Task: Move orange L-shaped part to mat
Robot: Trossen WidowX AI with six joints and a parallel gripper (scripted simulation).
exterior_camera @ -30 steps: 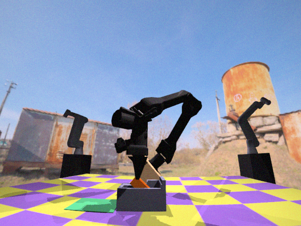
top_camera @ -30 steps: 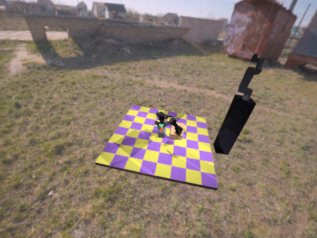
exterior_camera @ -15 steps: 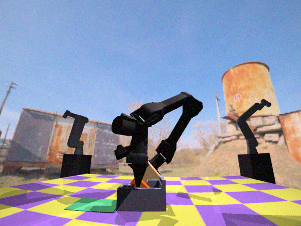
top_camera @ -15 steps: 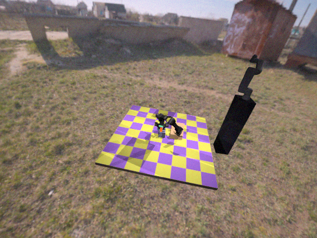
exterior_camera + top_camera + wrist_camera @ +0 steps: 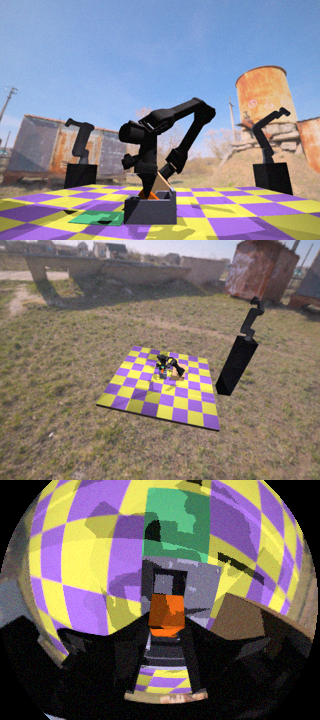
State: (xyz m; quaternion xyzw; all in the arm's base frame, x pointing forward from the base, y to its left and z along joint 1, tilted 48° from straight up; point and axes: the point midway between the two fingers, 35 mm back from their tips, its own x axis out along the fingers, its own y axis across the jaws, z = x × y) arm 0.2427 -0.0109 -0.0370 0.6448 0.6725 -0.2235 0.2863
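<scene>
Right now the orange L-shaped part is 20 mm behind my gripper tip, 30 mm to the left of it and 30 mm below it. The rest, counted from my gripper tip: green mat (140 mm to the right, 80 mm below).
</scene>
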